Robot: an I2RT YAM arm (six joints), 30 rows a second.
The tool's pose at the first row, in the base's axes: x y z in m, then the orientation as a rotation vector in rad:
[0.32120 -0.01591 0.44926 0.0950 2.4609 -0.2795]
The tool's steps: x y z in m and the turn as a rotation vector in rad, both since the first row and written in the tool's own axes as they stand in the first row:
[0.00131 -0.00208 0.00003 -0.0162 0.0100 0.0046]
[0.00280 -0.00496 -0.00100 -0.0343 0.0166 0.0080]
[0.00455 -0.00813 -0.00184 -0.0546 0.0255 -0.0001]
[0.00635 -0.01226 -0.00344 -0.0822 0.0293 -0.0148]
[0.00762 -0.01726 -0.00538 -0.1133 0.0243 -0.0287]
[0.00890 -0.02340 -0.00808 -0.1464 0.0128 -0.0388]
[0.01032 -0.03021 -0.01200 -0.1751 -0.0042 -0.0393]
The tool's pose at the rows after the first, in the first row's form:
[0.31990 -0.01795 0.44879 0.0953 2.4721 -0.2576]
[0.31772 -0.02052 0.44917 0.0928 2.4802 -0.2338]
[0.31540 -0.02343 0.44929 0.0755 2.4919 -0.2122]
[0.31245 -0.02710 0.45013 0.0460 2.4995 -0.1842]
[0.30960 -0.03154 0.45171 0.0147 2.4981 -0.1516]
[0.30612 -0.03692 0.45407 -0.0136 2.4893 -0.1150]
[0.30170 -0.04268 0.45739 -0.0288 2.4734 -0.0801]

